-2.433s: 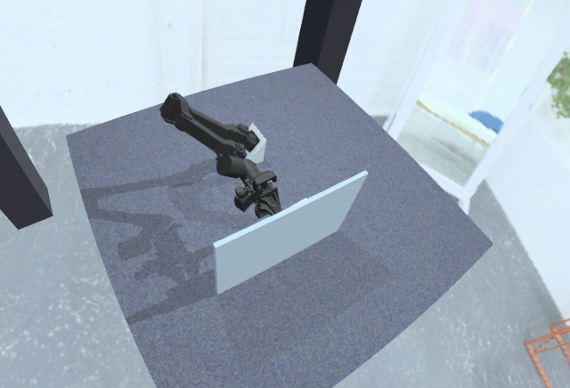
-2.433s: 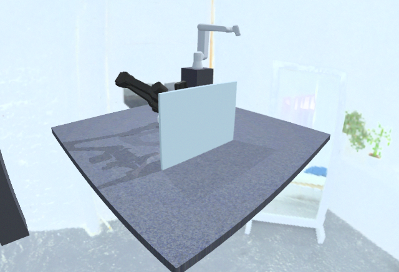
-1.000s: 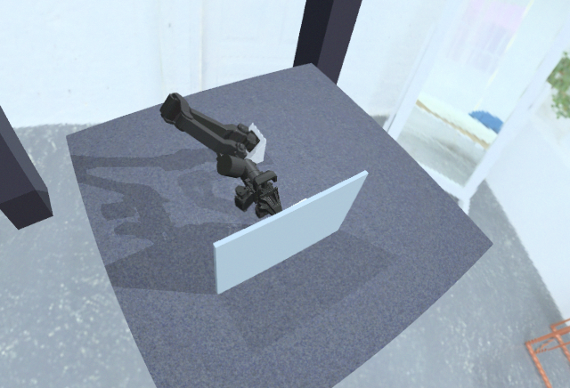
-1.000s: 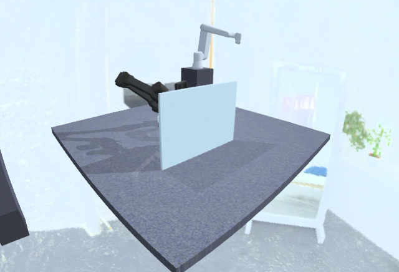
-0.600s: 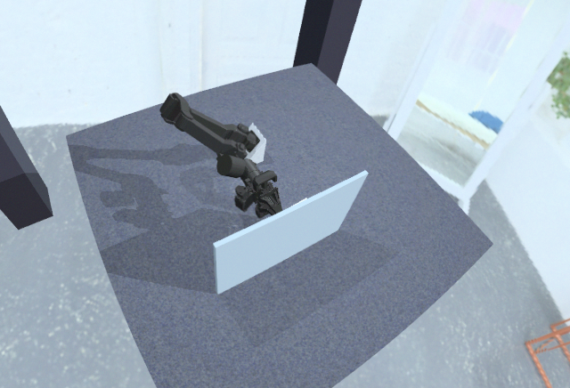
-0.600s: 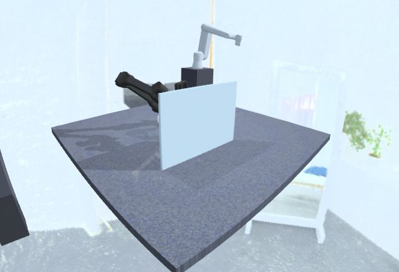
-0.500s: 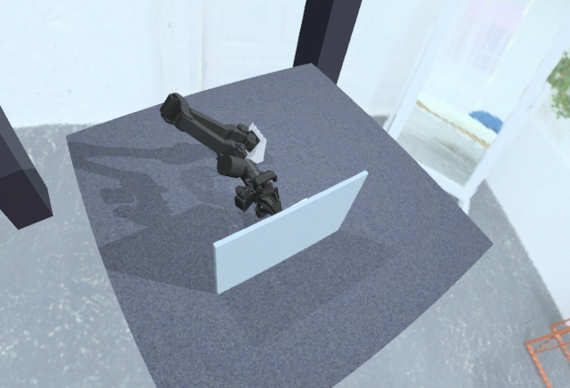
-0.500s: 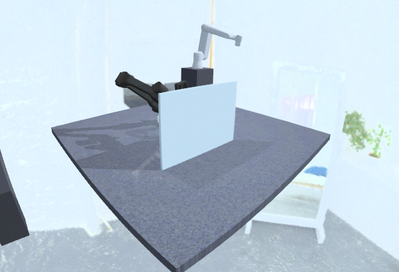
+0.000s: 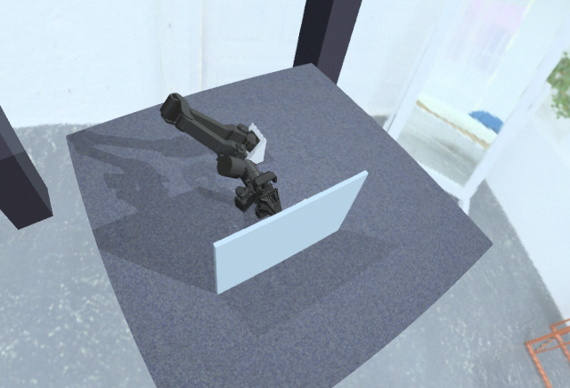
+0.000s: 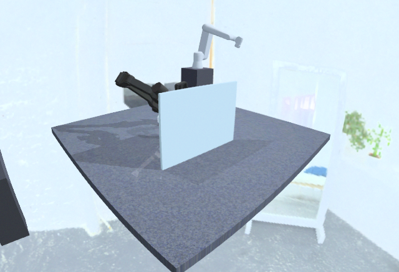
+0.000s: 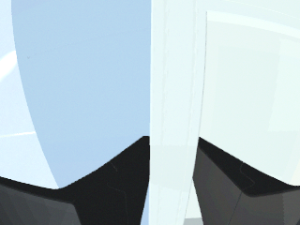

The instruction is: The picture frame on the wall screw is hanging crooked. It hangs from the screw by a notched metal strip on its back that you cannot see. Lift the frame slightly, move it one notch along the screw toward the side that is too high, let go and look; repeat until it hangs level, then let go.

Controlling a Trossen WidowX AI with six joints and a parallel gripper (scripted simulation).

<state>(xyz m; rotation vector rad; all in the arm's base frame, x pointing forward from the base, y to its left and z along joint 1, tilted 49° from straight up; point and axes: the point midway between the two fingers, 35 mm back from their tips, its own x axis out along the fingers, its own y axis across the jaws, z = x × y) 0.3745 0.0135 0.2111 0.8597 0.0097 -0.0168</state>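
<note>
The picture frame lies 1 cm ahead of my gripper tip, 1 cm to the left of it and 5 cm below it. Also, from my gripper tip: wall panel: 2 cm ahead, 2 cm to the left, 7 cm below.
</note>
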